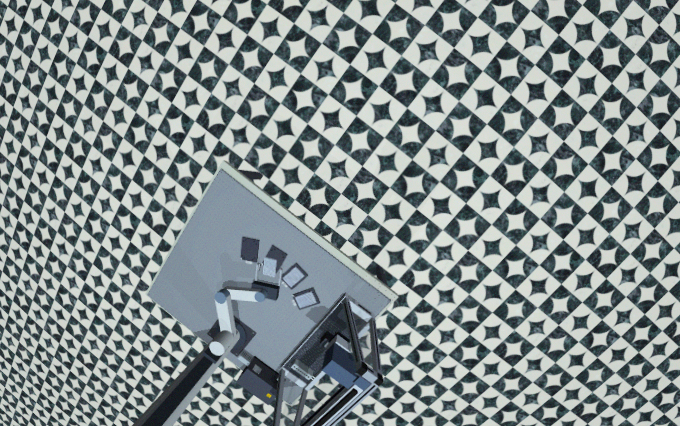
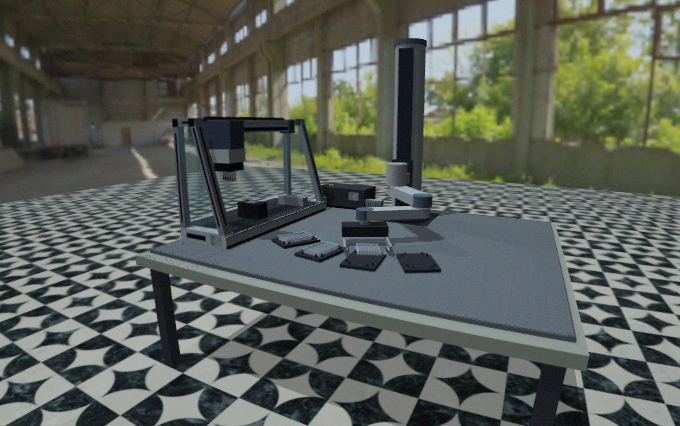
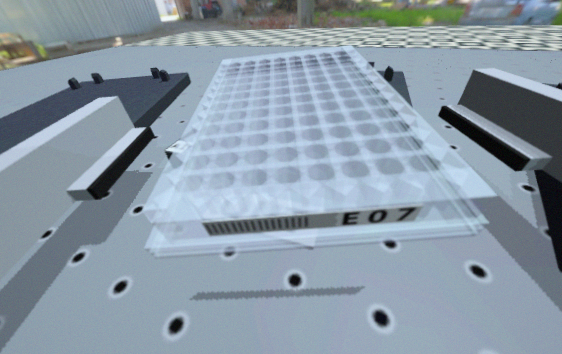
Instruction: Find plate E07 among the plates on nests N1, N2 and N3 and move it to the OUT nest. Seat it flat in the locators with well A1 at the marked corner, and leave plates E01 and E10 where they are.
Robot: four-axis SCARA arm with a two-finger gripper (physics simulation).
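Frame: origin at the arm's base, x ahead, y left, z up, level; millimetres.
Seen in the pictures: gripper, fingertip midpoint: (image 1: 269, 266) (image 2: 368, 249) (image 3: 294, 104); arm's base, origin of the base link: (image 2: 405, 219).
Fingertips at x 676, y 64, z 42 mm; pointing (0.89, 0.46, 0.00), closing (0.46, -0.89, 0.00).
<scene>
Pixels of each thing's top centre, then the offset from my fingertips to it. "spot": a spot on its surface instead. Level surfaces: height alone.
- Plate E07, middle of its top: (image 3: 292, 76) (image 2: 368, 245) (image 1: 268, 268) dx -4, dy -1, dz +13 mm
- dark blue head, surface spot: (image 2: 224, 135) (image 1: 338, 353) spot: dx +102, dy -559, dz +403 mm
- table, its level: dz -29 mm
- black box, surface spot: (image 2: 346, 195) spot: dx -711, dy -424, dz +48 mm
Plate E07 (image 1: 269, 266) (image 2: 367, 248) (image 3: 300, 130), clear with a barcode label, lies between the fingers. It is off-centre on the arm side of a dark nest (image 1: 277, 253) (image 2: 361, 261) (image 3: 401, 85), its near end over the table. What carries it underneath is hidden. My gripper (image 1: 268, 270) (image 2: 367, 245) (image 3: 294, 104) is open, one finger on each side, with gaps to the plate. Another dark nest (image 1: 249, 248) (image 2: 419, 262) (image 3: 165, 92) bears no plate. Two other plates (image 1: 294, 275) (image 1: 306, 299) sit on their nests; their labels and the nest names are not legible.
A framed machine (image 2: 216, 200) with a dark blue head (image 1: 341, 358) (image 2: 224, 135) stands at one end of the table (image 1: 200, 225) (image 2: 476, 280). A black box (image 1: 258, 383) (image 2: 346, 195) is near the arm's column (image 2: 411, 115). The occupied nests lie between E07 and the machine.
</scene>
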